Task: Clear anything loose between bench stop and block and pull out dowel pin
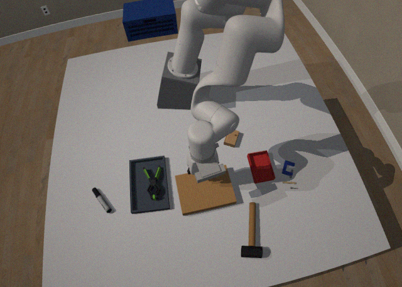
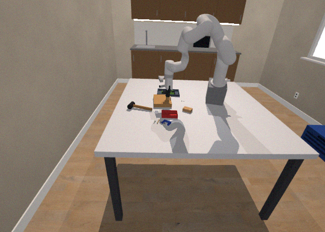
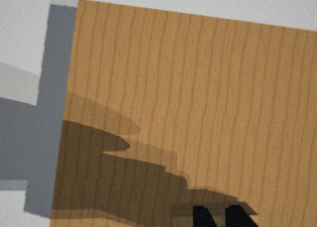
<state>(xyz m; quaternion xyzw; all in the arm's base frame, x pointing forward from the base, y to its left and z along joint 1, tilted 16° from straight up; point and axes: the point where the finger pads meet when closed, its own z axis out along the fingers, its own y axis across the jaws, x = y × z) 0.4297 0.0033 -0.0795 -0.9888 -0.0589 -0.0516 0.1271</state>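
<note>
Right now the grey tray is 210 mm to the right of my hand, 70 mm below it and 30 mm behind it. Round my hand: red box (230 mm to the left, 70 mm below, 10 mm ahead); then small wooden block (30 mm below); then dowel pin (20 mm below).
</note>
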